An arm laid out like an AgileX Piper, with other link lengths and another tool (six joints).
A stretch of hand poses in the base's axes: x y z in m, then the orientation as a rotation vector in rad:
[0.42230 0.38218 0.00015 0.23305 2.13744 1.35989]
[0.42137 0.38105 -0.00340 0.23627 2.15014 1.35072]
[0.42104 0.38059 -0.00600 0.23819 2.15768 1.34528]
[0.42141 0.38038 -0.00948 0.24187 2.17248 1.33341]
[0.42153 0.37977 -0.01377 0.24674 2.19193 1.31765]
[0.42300 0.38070 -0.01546 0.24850 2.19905 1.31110]
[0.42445 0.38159 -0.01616 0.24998 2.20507 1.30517]
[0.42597 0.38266 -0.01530 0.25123 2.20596 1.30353]
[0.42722 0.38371 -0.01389 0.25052 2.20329 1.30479]
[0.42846 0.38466 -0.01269 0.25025 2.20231 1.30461]
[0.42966 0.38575 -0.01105 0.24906 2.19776 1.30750]
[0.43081 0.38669 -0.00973 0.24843 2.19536 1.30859]
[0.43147 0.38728 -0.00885 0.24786 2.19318 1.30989]
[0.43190 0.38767 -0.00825 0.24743 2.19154 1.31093]
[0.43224 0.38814 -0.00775 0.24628 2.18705 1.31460]
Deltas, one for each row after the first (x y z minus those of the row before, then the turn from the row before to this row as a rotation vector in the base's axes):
[-0.00093 -0.00113 -0.00355 -0.00924 0.00864 -0.00059]
[-0.00033 -0.00046 -0.00260 -0.00547 0.00516 -0.00033]
[0.00037 -0.00021 -0.00348 -0.01148 0.00980 -0.00106]
[0.00012 -0.00061 -0.00429 -0.01511 0.01295 -0.00138]
[0.00147 0.00093 -0.00169 -0.00602 0.00455 -0.00079]
[0.00145 0.00089 -0.00070 -0.00534 0.00375 -0.00081]
[0.00152 0.00107 0.00086 -0.00106 0.00079 -0.00103]
[0.00125 0.00105 0.00141 0.00146 -0.00207 -0.00018]
[0.00124 0.00095 0.00120 0.00012 -0.00094 -0.00032]
[0.00120 0.00109 0.00164 0.00298 -0.00331 0.00000]
[0.00115 0.00094 0.00132 0.00129 -0.00186 -0.00018]
[0.00066 0.00059 0.00088 0.00138 -0.00161 -0.00003]
[0.00043 0.00039 0.00060 0.00108 -0.00119 0.00000]
[0.00034 0.00047 0.00050 0.00349 -0.00302 0.00034]

